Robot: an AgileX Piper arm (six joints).
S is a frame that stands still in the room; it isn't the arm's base.
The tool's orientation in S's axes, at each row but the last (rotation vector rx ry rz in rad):
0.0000 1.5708 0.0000
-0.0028 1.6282 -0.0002
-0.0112 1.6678 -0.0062
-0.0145 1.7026 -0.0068
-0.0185 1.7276 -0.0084
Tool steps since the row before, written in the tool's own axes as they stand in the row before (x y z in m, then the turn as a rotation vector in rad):
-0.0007 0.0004 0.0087 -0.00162 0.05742 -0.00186
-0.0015 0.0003 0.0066 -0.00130 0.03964 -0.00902
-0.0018 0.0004 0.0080 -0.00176 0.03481 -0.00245
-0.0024 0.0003 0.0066 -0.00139 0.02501 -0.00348
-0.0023 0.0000 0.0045 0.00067 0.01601 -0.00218
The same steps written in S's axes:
0.0087 0.0004 0.0007 -0.00186 0.05742 0.00162
0.0067 0.0003 0.0011 -0.00900 0.03963 0.00174
0.0081 0.0004 0.0010 -0.00240 0.03482 0.00161
0.0069 0.0004 0.0015 -0.00341 0.02501 0.00151
0.0048 0.0001 0.0016 -0.00238 0.01599 -0.00058

